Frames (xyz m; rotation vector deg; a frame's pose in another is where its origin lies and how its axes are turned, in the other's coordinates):
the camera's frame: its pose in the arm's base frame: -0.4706 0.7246 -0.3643 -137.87 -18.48 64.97
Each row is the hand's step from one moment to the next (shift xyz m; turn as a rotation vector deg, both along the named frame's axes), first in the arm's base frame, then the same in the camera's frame.
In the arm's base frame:
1: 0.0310 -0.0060 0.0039 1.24 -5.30 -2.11
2: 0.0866 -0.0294 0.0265 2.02 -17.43 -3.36
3: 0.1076 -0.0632 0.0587 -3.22 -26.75 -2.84
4: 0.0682 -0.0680 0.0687 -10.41 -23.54 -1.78
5: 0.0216 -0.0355 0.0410 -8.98 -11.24 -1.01
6: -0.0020 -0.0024 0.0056 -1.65 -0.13 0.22
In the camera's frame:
1: 0.0147 0.0038 -0.0280 0.11 5.67 -1.40
2: 0.0256 0.0137 -0.0907 -3.34 16.83 -4.99
3: 0.0041 0.0274 -0.1351 -10.67 24.57 -4.06
4: -0.0294 0.0260 -0.1116 -14.67 21.14 1.89
5: -0.0276 0.0108 -0.0503 -9.44 10.11 4.10
6: -0.0059 -0.0007 -0.0023 -1.24 -0.02 1.12

